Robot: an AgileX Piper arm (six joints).
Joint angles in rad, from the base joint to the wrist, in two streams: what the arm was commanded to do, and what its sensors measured. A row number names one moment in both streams.
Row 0, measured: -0.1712, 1.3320, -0.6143, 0.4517, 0.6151, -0.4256
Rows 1 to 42, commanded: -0.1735, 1.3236, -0.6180, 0.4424, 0.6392, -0.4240; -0.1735, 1.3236, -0.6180, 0.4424, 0.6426, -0.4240; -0.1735, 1.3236, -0.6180, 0.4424, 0.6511, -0.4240; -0.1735, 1.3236, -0.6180, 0.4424, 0.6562, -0.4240; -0.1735, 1.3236, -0.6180, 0.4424, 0.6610, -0.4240; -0.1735, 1.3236, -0.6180, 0.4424, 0.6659, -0.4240; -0.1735, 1.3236, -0.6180, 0.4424, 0.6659, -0.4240; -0.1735, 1.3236, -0.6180, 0.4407, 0.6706, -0.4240; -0.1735, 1.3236, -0.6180, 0.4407, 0.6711, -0.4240; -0.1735, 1.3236, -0.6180, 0.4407, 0.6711, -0.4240; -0.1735, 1.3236, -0.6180, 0.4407, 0.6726, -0.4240; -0.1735, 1.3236, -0.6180, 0.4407, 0.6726, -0.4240; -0.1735, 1.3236, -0.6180, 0.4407, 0.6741, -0.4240; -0.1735, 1.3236, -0.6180, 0.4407, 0.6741, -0.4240; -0.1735, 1.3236, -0.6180, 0.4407, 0.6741, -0.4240; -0.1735, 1.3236, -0.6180, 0.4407, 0.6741, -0.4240; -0.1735, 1.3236, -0.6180, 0.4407, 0.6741, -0.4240; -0.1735, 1.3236, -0.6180, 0.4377, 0.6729, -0.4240; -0.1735, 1.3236, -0.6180, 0.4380, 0.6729, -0.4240; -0.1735, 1.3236, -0.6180, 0.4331, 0.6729, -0.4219; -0.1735, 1.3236, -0.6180, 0.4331, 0.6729, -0.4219; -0.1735, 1.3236, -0.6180, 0.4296, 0.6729, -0.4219; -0.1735, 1.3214, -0.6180, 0.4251, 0.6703, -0.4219; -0.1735, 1.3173, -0.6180, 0.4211, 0.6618, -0.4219; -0.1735, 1.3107, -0.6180, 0.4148, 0.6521, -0.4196; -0.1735, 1.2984, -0.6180, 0.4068, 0.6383, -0.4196; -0.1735, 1.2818, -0.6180, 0.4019, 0.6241, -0.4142; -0.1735, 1.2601, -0.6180, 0.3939, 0.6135, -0.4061; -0.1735, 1.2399, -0.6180, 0.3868, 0.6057, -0.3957; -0.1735, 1.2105, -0.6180, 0.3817, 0.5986, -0.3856; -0.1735, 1.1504, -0.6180, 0.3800, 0.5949, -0.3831; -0.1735, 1.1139, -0.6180, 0.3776, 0.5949, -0.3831; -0.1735, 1.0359, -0.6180, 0.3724, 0.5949, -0.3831; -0.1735, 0.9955, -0.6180, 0.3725, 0.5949, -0.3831; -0.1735, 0.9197, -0.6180, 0.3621, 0.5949, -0.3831; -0.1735, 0.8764, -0.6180, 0.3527, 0.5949, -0.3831; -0.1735, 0.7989, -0.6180, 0.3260, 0.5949, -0.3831; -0.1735, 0.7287, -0.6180, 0.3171, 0.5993, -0.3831; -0.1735, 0.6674, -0.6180, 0.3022, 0.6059, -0.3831; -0.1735, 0.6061, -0.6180, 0.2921, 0.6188, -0.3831; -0.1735, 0.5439, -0.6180, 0.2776, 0.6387, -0.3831; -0.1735, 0.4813, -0.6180, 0.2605, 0.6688, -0.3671
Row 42, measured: -0.1712, 0.6499, -0.6143, 0.3096, 0.6057, -0.3847
